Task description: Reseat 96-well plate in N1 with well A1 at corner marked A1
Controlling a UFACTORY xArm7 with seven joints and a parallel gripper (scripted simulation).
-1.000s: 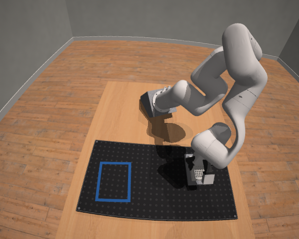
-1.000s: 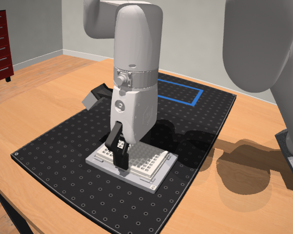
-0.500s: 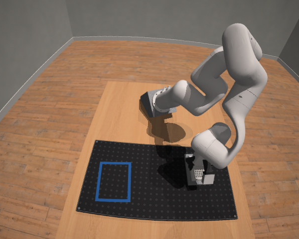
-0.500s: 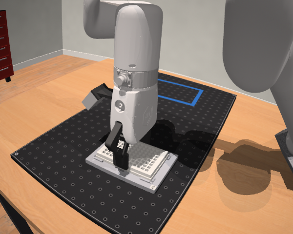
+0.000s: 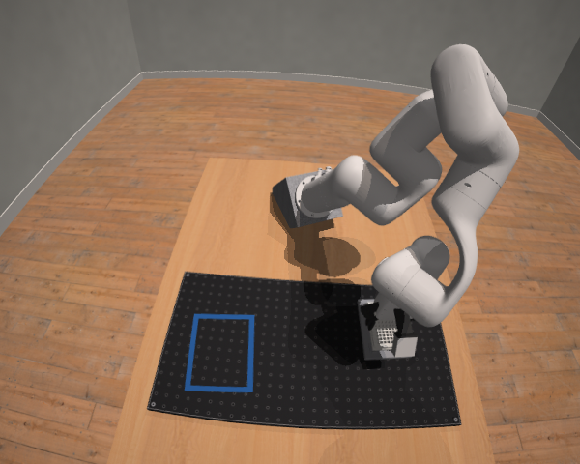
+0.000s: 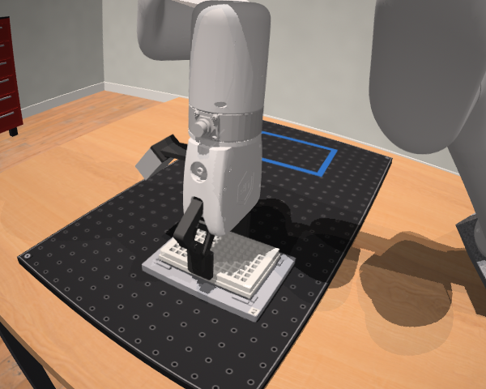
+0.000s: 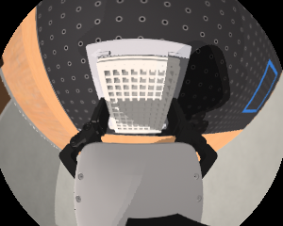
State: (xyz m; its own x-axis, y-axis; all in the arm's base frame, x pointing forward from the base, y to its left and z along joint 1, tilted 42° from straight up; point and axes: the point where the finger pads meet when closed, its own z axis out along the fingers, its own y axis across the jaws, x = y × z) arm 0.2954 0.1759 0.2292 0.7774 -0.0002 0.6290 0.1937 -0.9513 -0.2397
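The grey plate nest N1 is 3 cm below my hand. Also, from my hand: white 96-well plate 1 cm below; then A1 label 9 cm behind, 3 cm to the left, 2 cm below.
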